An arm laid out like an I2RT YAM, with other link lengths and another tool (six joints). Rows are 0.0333 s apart.
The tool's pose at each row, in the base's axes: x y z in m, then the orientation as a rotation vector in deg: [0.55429, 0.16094, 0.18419, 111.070, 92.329, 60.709]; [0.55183, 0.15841, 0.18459, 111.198, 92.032, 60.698]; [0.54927, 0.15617, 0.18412, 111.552, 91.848, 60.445]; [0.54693, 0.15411, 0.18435, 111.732, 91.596, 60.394]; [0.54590, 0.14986, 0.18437, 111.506, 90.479, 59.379]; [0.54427, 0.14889, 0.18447, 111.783, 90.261, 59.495]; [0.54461, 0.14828, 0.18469, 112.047, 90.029, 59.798]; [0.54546, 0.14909, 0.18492, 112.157, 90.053, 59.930]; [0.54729, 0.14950, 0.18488, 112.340, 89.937, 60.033]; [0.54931, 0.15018, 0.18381, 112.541, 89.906, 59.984]
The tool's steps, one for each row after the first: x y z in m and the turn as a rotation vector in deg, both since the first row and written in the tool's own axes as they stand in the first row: [-0.00241, -0.00067, -0.00252, -0.111, -0.128, 0.170]; [-0.00481, -0.00210, -0.00452, 0.023, -0.353, 0.386]; [-0.00681, -0.00293, -0.00677, -0.022, -0.484, 0.566]; [-0.01091, -0.00251, -0.00824, -0.667, -1.701, 0.488]; [-0.01188, -0.00325, -0.00969, -0.664, -1.691, 0.767]; [-0.01238, -0.00272, -0.00967, -0.711, -1.558, 1.092]; [-0.01150, -0.00221, -0.00904, -0.656, -1.446, 1.192]; [-0.01104, -0.00116, -0.00756, -0.641, -1.408, 1.375]; [-0.01061, -0.00079, -0.00524, -0.534, -1.437, 1.501]
